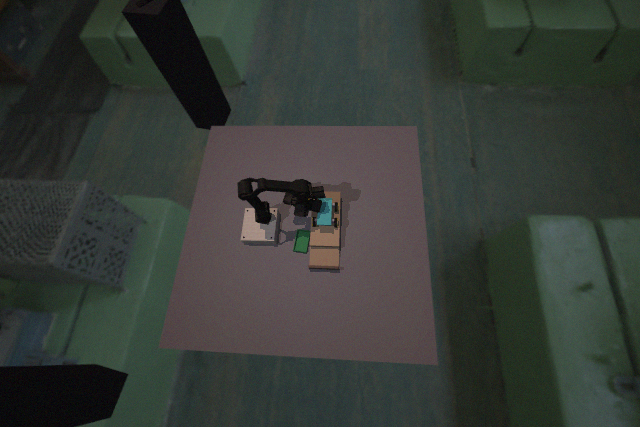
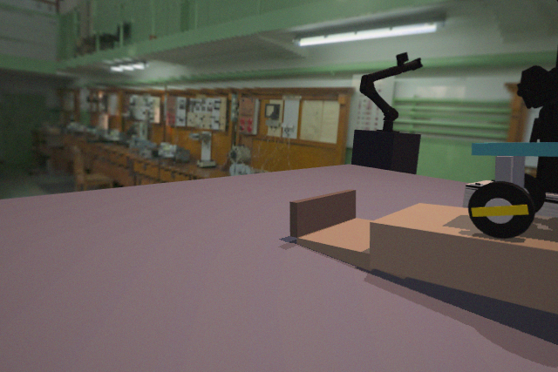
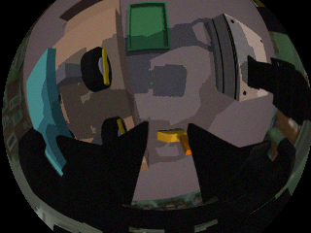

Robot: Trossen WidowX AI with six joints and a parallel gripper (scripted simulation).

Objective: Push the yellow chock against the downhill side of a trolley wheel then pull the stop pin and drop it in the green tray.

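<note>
The yellow chock is 90 mm to the left of my gripper tip, 90 mm below it and 40 mm behind it. Also, from my gripper tip: trolley: 120 mm ahead, 10 mm to the right; then red-headed stop pin: 80 mm to the left, 80 mm ahead, 10 mm above; then tan ramp: 120 mm ahead, 70 mm below, 20 mm to the right.
</note>
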